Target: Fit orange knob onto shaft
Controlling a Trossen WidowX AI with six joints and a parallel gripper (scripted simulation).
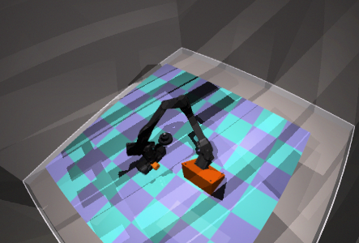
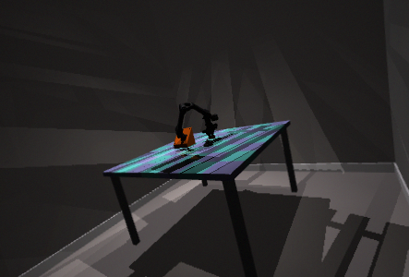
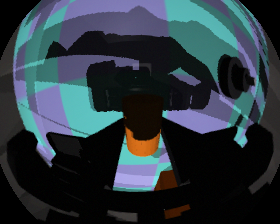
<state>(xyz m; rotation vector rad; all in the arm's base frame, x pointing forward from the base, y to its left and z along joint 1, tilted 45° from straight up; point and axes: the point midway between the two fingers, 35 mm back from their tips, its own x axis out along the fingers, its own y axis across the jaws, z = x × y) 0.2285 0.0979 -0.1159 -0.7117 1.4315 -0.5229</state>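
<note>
The orange knob lies 1 cm ahead of my gripper tip and 1 cm above it. The rest, counted from my gripper tip: dark round pedestal 9 cm ahead, 18 cm to the right, 1 cm above.
</note>
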